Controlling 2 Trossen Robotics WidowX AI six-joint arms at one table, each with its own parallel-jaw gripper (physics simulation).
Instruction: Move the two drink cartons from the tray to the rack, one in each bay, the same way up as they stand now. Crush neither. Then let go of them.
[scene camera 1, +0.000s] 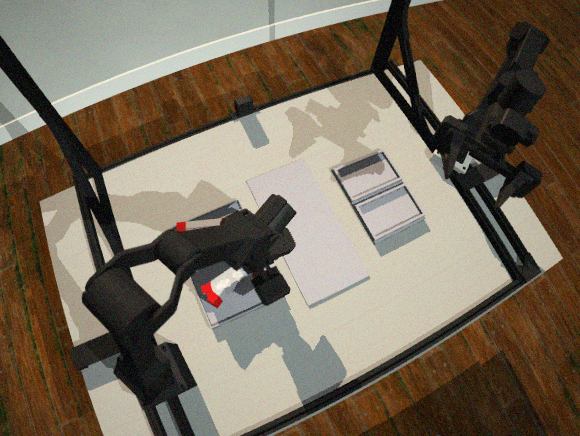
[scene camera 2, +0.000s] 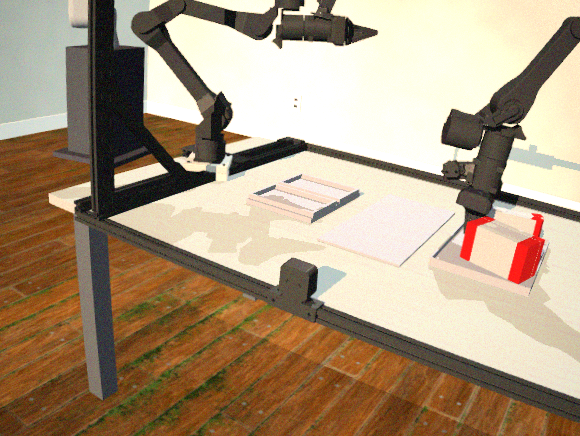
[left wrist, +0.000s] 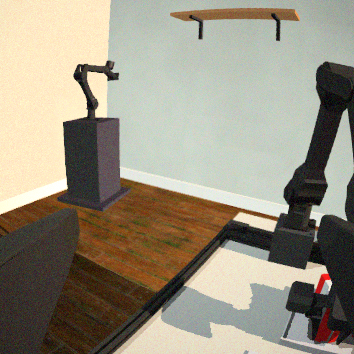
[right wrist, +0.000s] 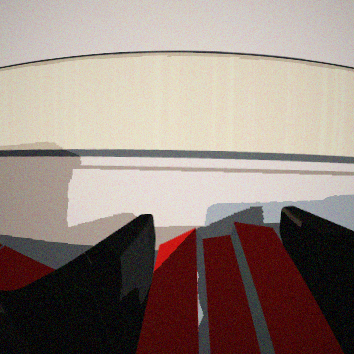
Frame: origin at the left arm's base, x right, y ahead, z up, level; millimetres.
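Seen in the pictures: left gripper, fingertip midpoint: (scene camera 1: 472, 193) (scene camera 2: 375, 31) (left wrist: 203, 225); right gripper, fingertip midpoint: (left wrist: 324, 340) (right wrist: 218, 222); left arm's base, link origin: (scene camera 2: 208, 159); right arm's base, link origin: (scene camera 1: 154, 375) (left wrist: 296, 223).
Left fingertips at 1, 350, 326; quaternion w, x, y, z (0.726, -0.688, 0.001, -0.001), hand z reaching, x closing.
Pixels of each thing's top centre, then the offset from my left fingertips to it, as dx, dy, dz. "*": a spot on its surface instead. Level surfaces: height alone.
- white carton with red ends, top centre: (left wrist: 333, 293) (scene camera 2: 510, 211) (scene camera 1: 231, 278) +289, +264, -287
- tray, top centre: (right wrist: 107, 342) (scene camera 2: 495, 247) (left wrist: 350, 322) (scene camera 1: 225, 260) +337, +231, -346
- carton, top centre: (scene camera 2: 506, 230) (scene camera 1: 204, 233) +395, +217, -287
- rack, top centre: (scene camera 2: 306, 190) (scene camera 1: 379, 191) +123, -120, -342
- thin pale flat board, surface height: dz -358
- small black block, surface spot: (scene camera 2: 298, 279) (scene camera 1: 239, 101) * +561, -137, -323
A white carton with red ends (scene camera 1: 227, 281) (left wrist: 325, 331) (right wrist: 220, 290) is in the tray (scene camera 1: 215, 322) (scene camera 2: 477, 276). My right gripper (right wrist: 218, 222) points down at it, a finger along each side, shut on it; its sides look pressed in and its red end is kinked. The other carton (scene camera 1: 202, 224) (scene camera 2: 497, 250) (right wrist: 20, 272) is beside it in the tray, outside the fingers, its shape straight. The rack (scene camera 1: 378, 193) (scene camera 2: 280, 207) has two empty bays. My left gripper (scene camera 1: 477, 172) (scene camera 2: 372, 32) (left wrist: 203, 225) is open and empty, high up away from the cartons.
A thin pale flat board (scene camera 1: 320, 240) (scene camera 2: 385, 230) lies between the tray and the rack. A dark frame rail runs around the table, with a small black block (scene camera 1: 244, 106) (scene camera 2: 298, 279) on one side. Dark posts rise at the table's corners.
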